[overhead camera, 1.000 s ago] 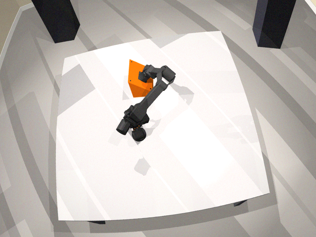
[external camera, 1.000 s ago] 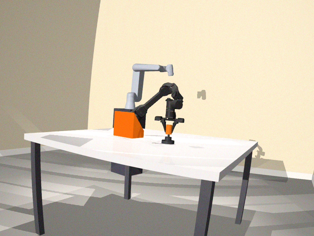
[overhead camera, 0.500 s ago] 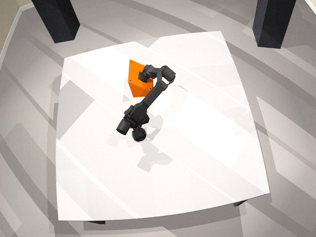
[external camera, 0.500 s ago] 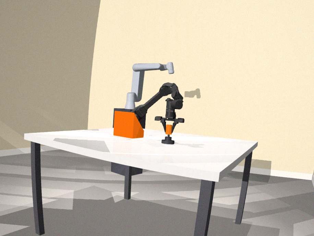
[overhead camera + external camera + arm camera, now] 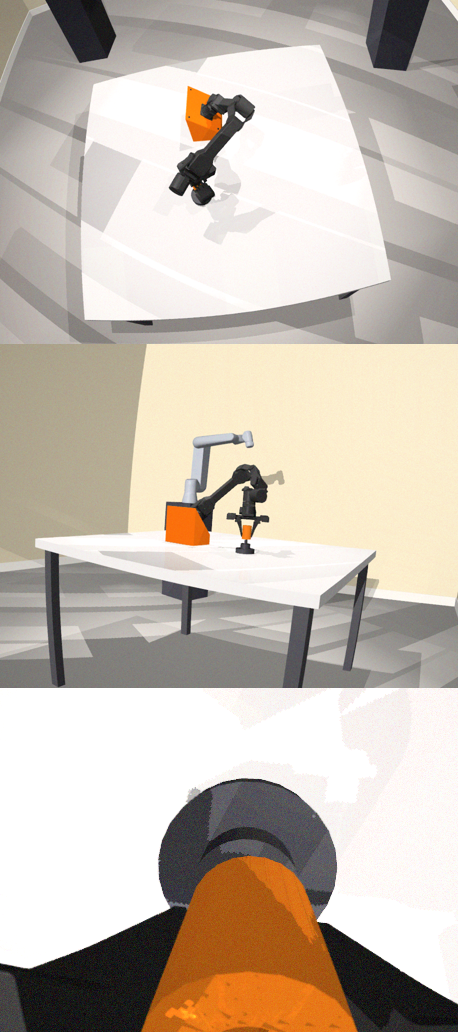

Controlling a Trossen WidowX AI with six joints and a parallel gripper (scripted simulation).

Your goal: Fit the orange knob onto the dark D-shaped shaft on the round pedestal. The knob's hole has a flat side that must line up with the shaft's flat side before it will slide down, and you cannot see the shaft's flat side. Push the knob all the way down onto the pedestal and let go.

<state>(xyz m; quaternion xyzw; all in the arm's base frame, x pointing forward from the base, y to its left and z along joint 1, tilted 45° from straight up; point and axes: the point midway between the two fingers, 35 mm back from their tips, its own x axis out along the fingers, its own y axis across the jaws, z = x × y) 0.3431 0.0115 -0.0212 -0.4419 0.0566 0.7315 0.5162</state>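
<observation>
My gripper tip is now 20 mm below the orange knob. Round my gripper tip: dark round pedestal: 40 mm below.
</observation>
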